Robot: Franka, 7 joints.
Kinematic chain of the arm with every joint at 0, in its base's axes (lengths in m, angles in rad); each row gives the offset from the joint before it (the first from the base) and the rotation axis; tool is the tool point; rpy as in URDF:
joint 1: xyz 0 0 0.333 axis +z
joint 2: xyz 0 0 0 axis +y
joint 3: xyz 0 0 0.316 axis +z
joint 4: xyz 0.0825 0 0 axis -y
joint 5: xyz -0.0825 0 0.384 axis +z
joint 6: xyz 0 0 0 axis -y
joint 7: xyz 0.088 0 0 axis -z
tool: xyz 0 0 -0.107 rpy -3.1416 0 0
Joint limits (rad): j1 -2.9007..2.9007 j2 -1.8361..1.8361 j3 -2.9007..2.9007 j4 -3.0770..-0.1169 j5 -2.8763..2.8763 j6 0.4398..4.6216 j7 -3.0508..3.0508
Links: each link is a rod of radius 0.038 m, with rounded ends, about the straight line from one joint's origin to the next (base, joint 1, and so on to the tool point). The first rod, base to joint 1, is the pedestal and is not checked.
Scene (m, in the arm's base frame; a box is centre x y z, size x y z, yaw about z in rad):
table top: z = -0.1
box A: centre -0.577 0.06 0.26 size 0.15 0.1 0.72 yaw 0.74
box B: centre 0.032 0.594 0 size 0.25 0.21 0.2 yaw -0.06
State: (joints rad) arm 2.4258 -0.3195 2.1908 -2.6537 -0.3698 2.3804 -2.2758
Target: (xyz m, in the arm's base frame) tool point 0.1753 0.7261 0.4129
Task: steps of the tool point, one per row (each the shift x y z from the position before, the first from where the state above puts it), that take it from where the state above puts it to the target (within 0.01 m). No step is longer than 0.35 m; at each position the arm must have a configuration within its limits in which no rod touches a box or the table.
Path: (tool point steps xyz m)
1: -0.1329 -0.0842 0.1223
2: -0.1824 0.0364 0.1617
3: -0.1509 0.1801 0.1677
4: -0.0349 0.2871 0.1407
5: 0.0312 0.2303 -0.0436
6: 0.1087 0.2035 -0.0609
7: 0.1718 0.1511 -0.0736
8: 0.2129 0.0803 -0.0797
9: 0.2279 0.0009 -0.0788

